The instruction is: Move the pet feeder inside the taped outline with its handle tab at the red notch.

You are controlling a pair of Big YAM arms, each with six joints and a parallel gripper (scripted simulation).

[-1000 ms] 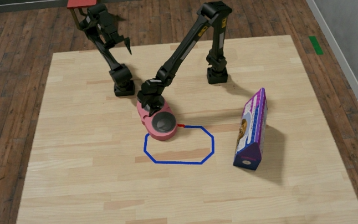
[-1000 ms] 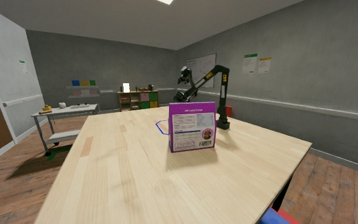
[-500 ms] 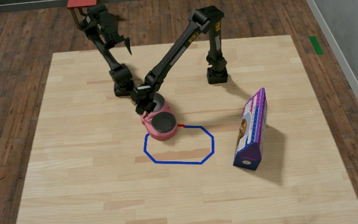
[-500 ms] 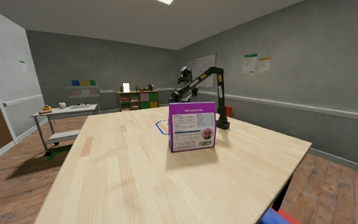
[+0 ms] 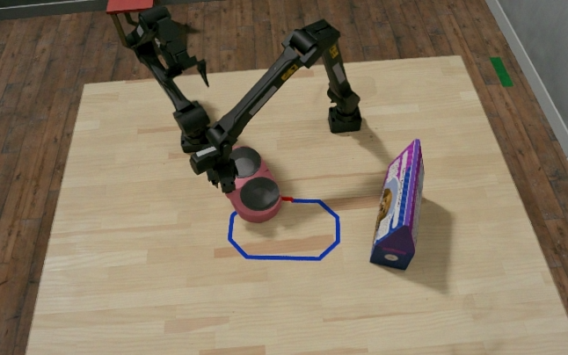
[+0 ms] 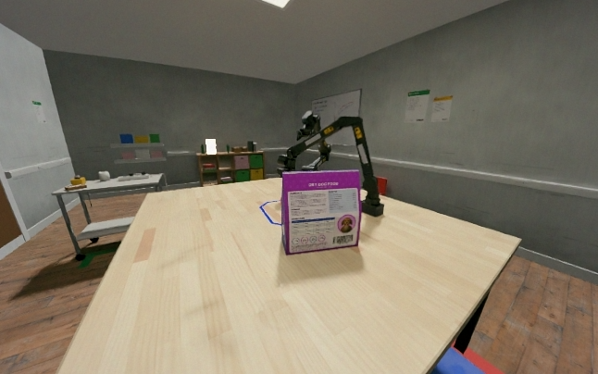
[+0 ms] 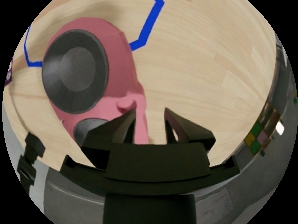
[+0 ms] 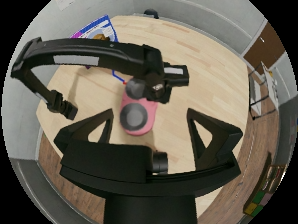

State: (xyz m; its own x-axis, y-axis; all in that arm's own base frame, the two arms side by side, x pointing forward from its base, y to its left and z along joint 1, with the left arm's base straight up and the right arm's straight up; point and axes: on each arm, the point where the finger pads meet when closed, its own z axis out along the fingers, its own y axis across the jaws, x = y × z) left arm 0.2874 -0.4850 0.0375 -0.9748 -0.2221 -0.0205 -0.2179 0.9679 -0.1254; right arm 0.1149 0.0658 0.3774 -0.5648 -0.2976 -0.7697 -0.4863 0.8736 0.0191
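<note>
The pink pet feeder is 30 mm behind my left hand, 80 mm to the left of it and 70 mm below it. From my left hand the other things lie so: blue dog food box: 220 mm ahead, 570 mm to the left, 60 mm above; blue taped outline: 160 mm ahead, 190 mm to the left, 80 mm below.
</note>
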